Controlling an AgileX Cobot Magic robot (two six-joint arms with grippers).
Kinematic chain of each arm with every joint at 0, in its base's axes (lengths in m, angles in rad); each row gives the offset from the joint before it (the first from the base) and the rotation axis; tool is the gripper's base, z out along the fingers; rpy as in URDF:
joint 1: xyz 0 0 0.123 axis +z
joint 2: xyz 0 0 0 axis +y
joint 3: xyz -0.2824 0 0.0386 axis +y
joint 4: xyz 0.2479 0 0.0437 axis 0.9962 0 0.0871
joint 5: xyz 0 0 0 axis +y
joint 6: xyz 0.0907 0 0.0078 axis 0.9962 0 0.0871
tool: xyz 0 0 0 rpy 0 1.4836 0
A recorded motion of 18 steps. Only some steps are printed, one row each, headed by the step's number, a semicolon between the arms.
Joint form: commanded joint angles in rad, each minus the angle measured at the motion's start. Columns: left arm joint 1, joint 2, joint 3, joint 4, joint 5, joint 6; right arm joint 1, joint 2, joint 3, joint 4, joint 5, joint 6.
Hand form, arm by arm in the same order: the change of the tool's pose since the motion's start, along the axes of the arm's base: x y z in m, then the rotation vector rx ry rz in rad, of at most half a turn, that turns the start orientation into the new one. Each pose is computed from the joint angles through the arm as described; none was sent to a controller.
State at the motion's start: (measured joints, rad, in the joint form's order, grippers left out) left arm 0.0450 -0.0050 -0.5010 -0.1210 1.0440 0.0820; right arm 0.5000 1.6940 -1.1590 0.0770 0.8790 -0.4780
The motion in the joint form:
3: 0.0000 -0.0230 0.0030 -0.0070 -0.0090 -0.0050; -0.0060 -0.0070 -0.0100 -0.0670 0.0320 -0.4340
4: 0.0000 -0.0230 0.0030 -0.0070 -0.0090 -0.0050; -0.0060 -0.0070 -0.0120 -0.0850 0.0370 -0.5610
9: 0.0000 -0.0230 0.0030 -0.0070 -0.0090 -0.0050; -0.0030 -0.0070 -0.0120 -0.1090 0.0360 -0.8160
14: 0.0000 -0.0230 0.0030 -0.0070 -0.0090 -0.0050; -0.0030 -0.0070 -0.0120 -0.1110 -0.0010 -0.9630
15: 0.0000 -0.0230 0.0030 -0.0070 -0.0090 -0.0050; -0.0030 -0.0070 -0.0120 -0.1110 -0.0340 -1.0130
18: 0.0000 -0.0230 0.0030 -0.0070 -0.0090 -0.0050; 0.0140 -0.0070 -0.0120 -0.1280 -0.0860 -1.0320
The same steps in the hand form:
3: -0.0029 -0.0006 -0.0002 -0.0096 -0.0289 -0.0010; 0.0015 -0.0067 0.0040 -0.1416 -0.0767 0.4456
4: -0.0029 -0.0006 -0.0002 -0.0096 -0.0289 -0.0010; 0.0021 -0.0079 0.0044 -0.1817 -0.0957 0.5771
9: -0.0029 -0.0006 -0.0002 -0.0096 -0.0289 -0.0010; 0.0025 -0.0085 0.0045 -0.2504 -0.1340 0.8387
14: -0.0029 -0.0006 -0.0002 -0.0096 -0.0289 -0.0010; 0.0054 -0.0070 0.0053 -0.2786 -0.1906 0.9781
15: -0.0029 -0.0006 -0.0002 -0.0096 -0.0289 -0.0010; 0.0079 -0.0056 0.0061 -0.2888 -0.2312 1.0220
18: -0.0029 -0.0006 -0.0002 -0.0096 -0.0289 -0.0010; 0.0096 0.0008 0.0077 -0.3070 -0.2917 1.0575

